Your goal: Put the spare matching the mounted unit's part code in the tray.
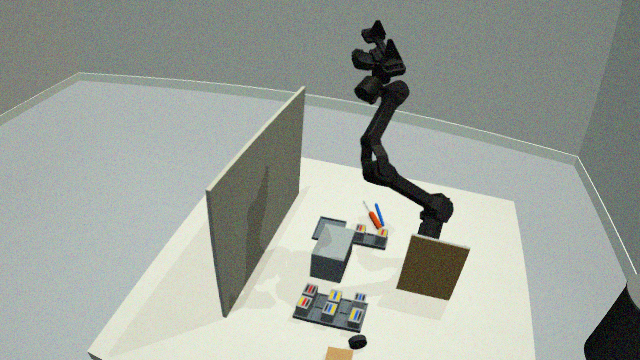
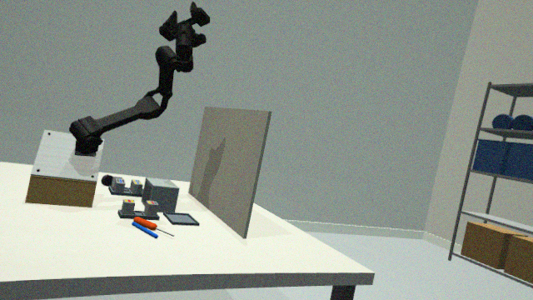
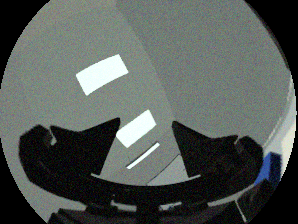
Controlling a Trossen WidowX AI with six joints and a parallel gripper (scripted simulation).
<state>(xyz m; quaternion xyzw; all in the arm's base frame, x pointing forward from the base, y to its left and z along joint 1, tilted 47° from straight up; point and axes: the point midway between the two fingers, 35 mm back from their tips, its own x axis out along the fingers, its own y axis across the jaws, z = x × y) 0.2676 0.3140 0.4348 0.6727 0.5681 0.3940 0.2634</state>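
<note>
The grey spare lies 8 cm ahead of my gripper tip, 31 cm to the left of it and 72 cm below it. Round my gripper tip: rack 4 cm behind, 8 cm to the right, 76 cm below; tall grey partition 29 cm ahead, 8 cm to the left, 54 cm below; grey mounted unit 6 cm ahead, 8 cm to the left, 71 cm below.
</note>
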